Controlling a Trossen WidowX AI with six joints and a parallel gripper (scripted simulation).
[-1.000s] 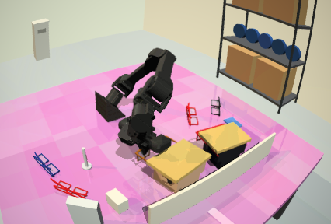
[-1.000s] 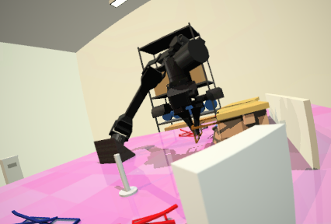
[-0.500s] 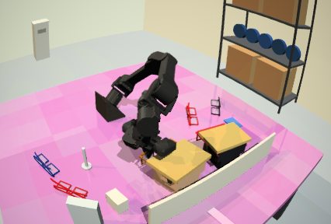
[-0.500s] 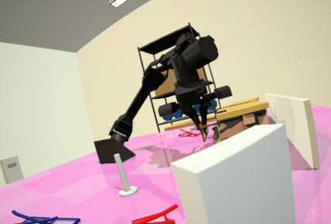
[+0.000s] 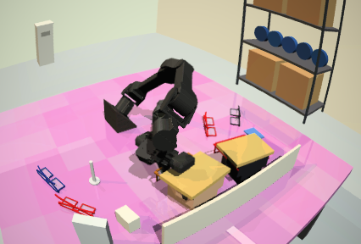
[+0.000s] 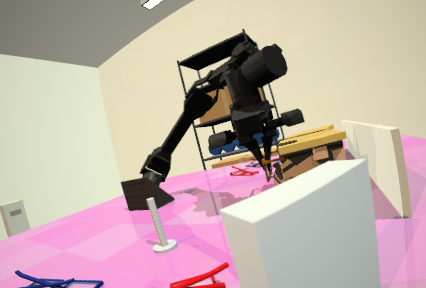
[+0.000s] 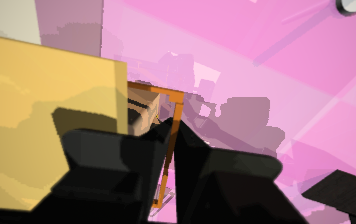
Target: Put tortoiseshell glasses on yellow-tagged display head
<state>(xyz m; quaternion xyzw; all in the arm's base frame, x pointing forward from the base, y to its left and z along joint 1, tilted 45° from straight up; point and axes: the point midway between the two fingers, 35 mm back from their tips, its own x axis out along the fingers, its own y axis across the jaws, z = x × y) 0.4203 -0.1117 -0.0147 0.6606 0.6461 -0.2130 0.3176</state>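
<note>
Now: the tan head 6 cm ahead of my gripper tip, 4 cm to the left of it and 1 cm below it. Round my gripper tip: curved white panel: 21 cm ahead, 15 cm to the left, 1 cm below; white cube: 18 cm to the right, 7 cm ahead, 4 cm below; white post: 18 cm to the right, 14 cm behind, 4 cm below.
</note>
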